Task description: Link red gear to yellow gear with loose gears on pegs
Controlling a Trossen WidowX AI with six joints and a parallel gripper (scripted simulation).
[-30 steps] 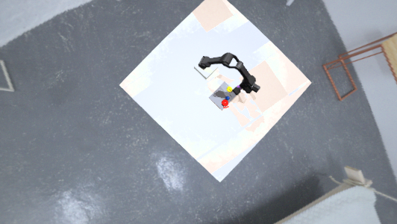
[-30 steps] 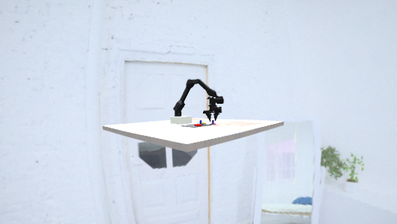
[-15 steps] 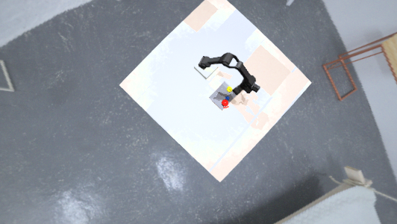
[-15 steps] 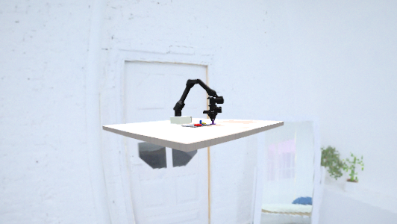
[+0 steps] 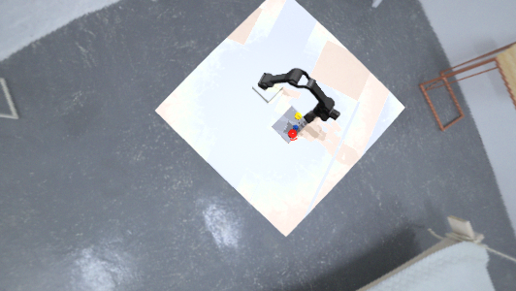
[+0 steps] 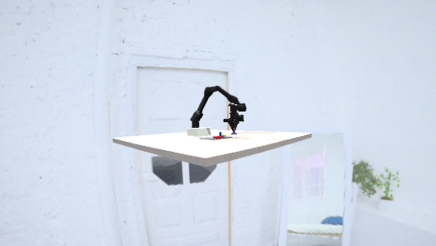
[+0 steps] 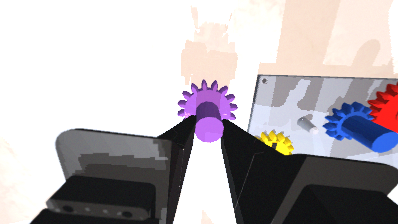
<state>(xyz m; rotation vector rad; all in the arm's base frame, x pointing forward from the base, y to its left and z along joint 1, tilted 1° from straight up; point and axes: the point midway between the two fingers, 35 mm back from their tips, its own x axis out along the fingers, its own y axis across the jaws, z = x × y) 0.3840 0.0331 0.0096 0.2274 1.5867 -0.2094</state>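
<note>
Now: the blue gear 4 cm behind my gripper tip, 14 cm to the right of it and 3 cm below it. Also, from my gripper tip: yellow gear (7 cm behind, 6 cm to the right, 3 cm below); purple gear (1 cm below); red gear (3 cm behind, 19 cm to the right, 3 cm below).
</note>
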